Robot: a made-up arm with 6 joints.
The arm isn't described. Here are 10 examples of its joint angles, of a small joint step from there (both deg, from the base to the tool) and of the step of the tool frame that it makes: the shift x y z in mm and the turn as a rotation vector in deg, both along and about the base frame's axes.
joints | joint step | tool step
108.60 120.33 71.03 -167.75 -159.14 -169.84 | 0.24 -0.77 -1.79 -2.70 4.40 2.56 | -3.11 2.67 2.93 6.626 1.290 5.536
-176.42 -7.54 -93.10 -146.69 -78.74 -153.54 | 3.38 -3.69 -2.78 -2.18 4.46 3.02 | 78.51 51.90 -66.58 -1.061 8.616 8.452
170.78 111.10 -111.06 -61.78 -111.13 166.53 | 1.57 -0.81 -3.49 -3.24 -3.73 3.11 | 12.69 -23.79 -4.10 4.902 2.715 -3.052
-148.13 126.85 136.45 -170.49 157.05 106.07 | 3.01 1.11 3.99 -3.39 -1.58 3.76 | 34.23 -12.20 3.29 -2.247 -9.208 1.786
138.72 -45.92 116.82 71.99 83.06 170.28 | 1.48 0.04 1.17 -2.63 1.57 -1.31 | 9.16 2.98 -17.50 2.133 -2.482 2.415
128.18 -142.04 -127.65 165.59 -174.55 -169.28 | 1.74 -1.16 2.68 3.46 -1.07 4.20 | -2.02 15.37 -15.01 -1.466 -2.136 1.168
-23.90 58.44 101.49 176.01 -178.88 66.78 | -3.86 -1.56 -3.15 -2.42 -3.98 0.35 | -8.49 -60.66 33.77 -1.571 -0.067 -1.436
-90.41 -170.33 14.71 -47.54 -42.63 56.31 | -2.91 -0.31 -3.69 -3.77 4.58 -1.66 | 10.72 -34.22 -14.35 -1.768 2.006 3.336
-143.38 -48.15 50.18 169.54 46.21 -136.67 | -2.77 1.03 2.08 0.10 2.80 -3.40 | -8.55 -53.28 11.49 -1.546 -0.972 -5.080
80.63 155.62 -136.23 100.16 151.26 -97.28 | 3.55 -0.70 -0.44 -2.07 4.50 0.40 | -16.82 2.92 -1.08 0.999 -5.194 2.693
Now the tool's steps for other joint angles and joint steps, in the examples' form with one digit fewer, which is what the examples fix.
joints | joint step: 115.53 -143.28 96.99 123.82 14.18 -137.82 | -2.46 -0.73 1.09 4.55 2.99 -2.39
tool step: -48.1 -9.2 -11.9 3.00 -1.97 -2.37
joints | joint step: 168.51 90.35 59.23 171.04 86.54 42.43 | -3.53 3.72 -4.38 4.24 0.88 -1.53
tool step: 16.8 91.4 -53.1 -0.50 1.88 -7.83
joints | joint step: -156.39 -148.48 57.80 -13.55 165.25 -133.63 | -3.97 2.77 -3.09 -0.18 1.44 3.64
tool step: 52.2 -36.7 18.9 -3.11 -2.17 -2.72
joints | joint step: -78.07 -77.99 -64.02 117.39 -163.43 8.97 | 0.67 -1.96 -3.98 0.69 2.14 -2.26
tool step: -15.3 -13.7 -48.1 -6.14 -1.52 -2.93
